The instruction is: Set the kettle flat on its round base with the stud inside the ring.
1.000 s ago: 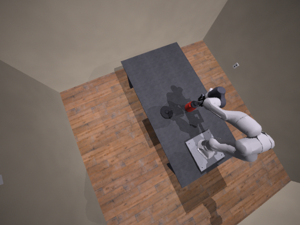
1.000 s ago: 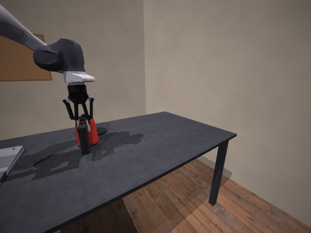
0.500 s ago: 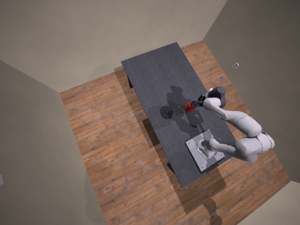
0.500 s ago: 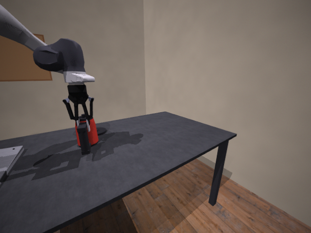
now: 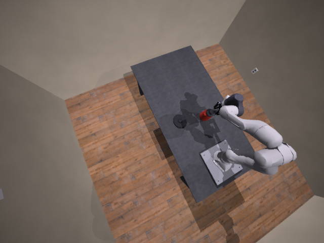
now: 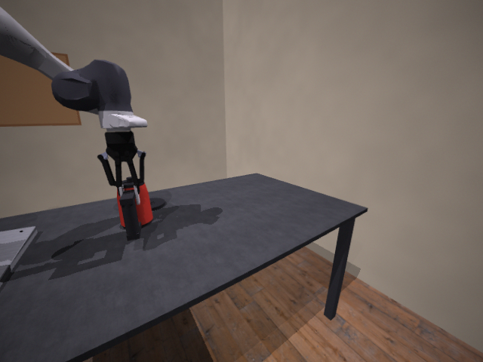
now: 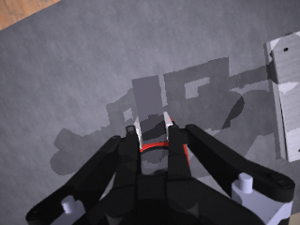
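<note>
Now: the kettle 5 cm below my hand, 3 cm to the left of it and 1 cm ahead of it. Round my hand: round dark base: 32 cm to the left, 17 cm below, 12 cm ahead.
</note>
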